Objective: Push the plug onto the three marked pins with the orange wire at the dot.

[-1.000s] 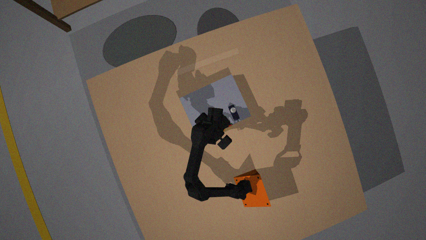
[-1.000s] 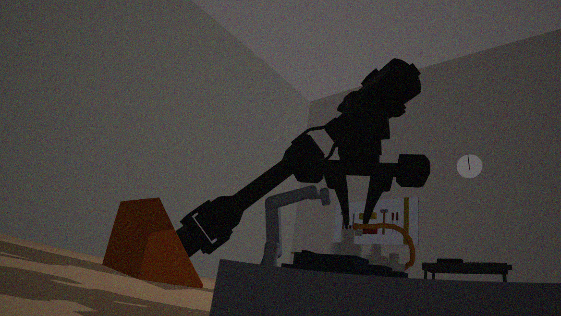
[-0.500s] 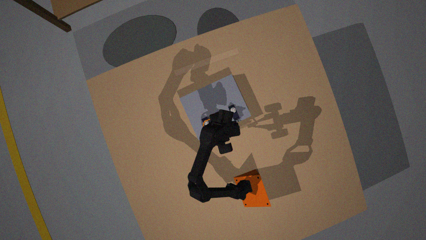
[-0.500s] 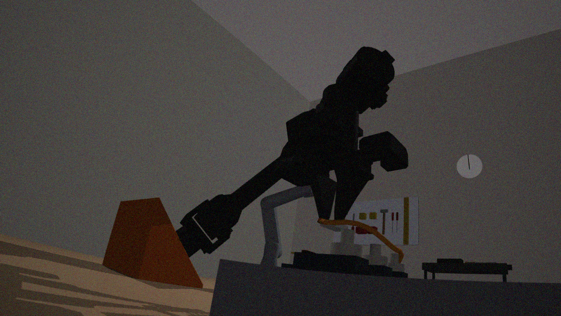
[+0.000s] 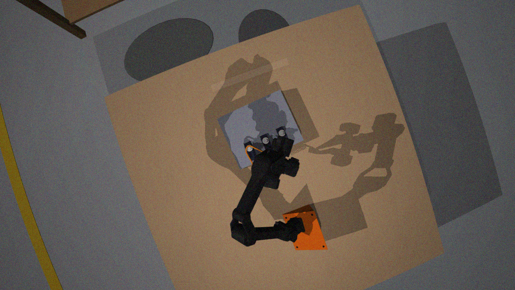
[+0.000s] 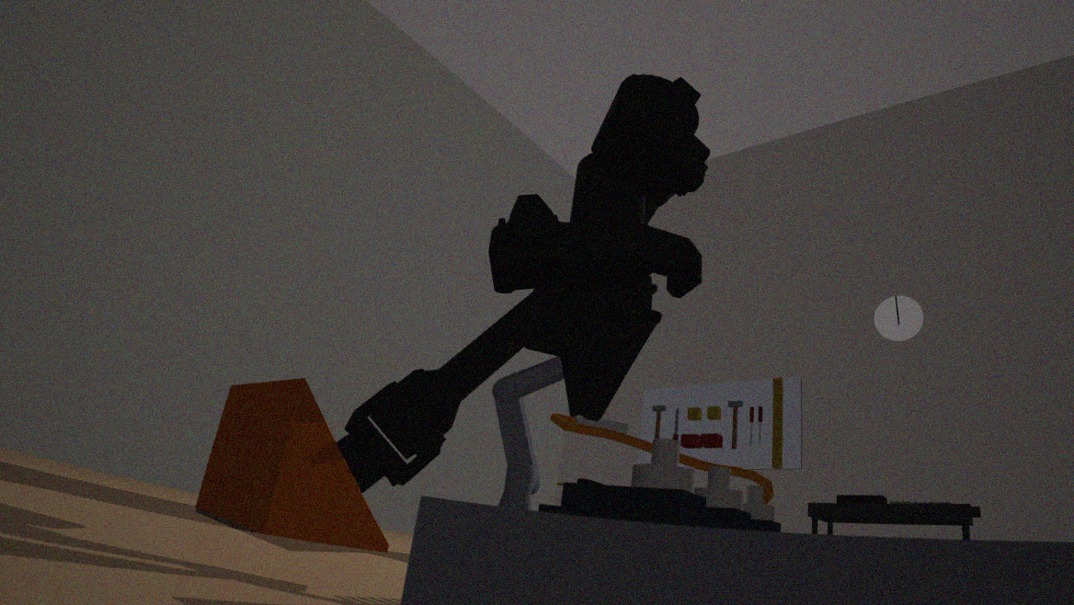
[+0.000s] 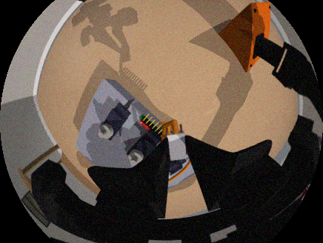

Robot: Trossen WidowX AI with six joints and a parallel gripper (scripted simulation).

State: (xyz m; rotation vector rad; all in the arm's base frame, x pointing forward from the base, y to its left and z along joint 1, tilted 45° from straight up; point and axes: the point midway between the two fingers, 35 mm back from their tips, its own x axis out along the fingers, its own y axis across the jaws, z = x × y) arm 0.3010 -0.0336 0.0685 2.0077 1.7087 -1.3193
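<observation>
My gripper tip is 80 mm short of the servo, 70 mm above it and 10 mm to the right of it. The rest, counted from my gripper tip: grey holder plate: 190 mm ahead, 90 mm below, 20 mm to the left.
</observation>
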